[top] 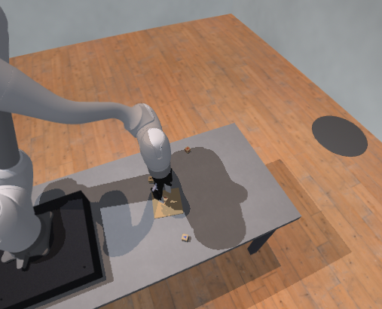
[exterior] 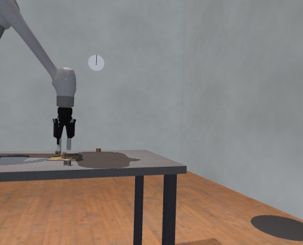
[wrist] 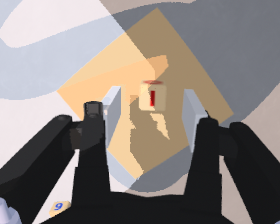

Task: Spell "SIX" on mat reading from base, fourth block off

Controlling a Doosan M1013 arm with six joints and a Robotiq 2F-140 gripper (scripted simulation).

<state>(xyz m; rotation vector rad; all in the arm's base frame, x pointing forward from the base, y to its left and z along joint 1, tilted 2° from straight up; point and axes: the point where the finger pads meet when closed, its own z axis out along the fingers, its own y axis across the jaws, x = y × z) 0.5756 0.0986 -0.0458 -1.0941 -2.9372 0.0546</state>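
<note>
Right now the tan mat is 70 mm below my hand and 10 mm to the right of it. Round my hand: block: 130 mm to the left, 60 mm below, 60 mm behind.
</note>
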